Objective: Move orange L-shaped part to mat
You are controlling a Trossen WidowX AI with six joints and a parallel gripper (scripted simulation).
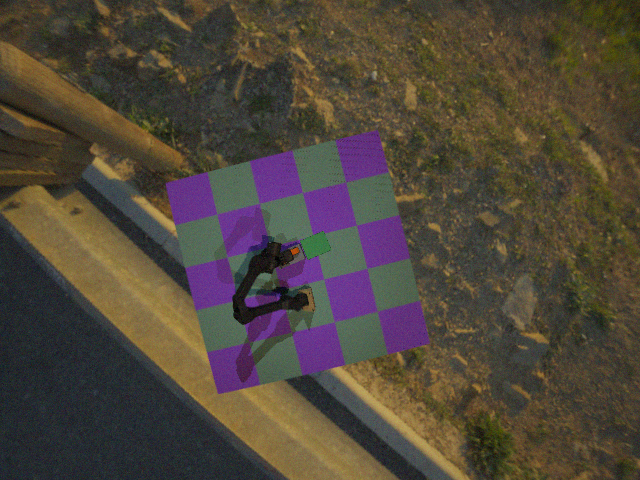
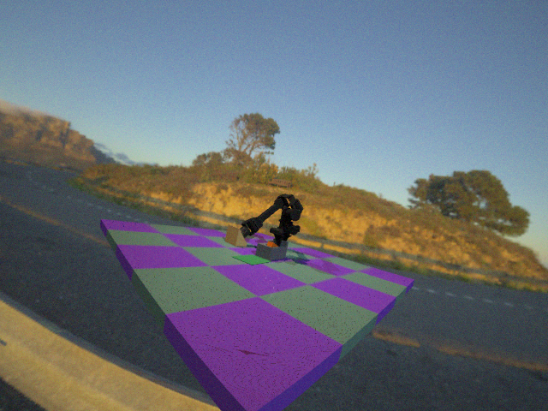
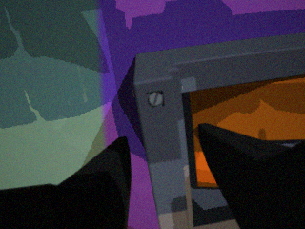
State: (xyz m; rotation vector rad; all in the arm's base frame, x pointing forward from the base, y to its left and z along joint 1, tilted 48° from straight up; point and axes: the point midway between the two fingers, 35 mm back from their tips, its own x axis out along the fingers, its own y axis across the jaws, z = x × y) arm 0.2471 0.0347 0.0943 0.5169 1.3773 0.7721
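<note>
Now: the orange L-shaped part 60 mm to the right of my gripper tip. Also, from my gripper tip: green mat: 220 mm to the right, 70 mm below, 30 mm ahead.
</note>
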